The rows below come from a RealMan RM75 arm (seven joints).
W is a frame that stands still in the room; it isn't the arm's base.
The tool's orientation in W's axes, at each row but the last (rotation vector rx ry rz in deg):
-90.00, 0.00, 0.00
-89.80, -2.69, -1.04
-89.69, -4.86, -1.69
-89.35, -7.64, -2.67
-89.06, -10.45, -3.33
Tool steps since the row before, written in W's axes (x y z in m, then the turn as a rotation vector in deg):
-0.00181, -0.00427, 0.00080, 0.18, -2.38, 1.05
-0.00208, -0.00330, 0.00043, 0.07, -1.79, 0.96
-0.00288, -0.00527, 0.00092, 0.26, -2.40, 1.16
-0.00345, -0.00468, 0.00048, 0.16, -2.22, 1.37
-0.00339, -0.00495, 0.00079, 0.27, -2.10, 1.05
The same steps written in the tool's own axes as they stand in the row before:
-0.00181, -0.00080, -0.00427, 0.18, -1.05, -2.38
-0.00212, -0.00053, -0.00326, 0.08, -0.96, -1.79
-0.00299, -0.00116, -0.00516, 0.26, -1.15, -2.40
-0.00362, -0.00093, -0.00448, 0.19, -1.37, -2.22
-0.00360, -0.00139, -0.00466, 0.26, -1.03, -2.11

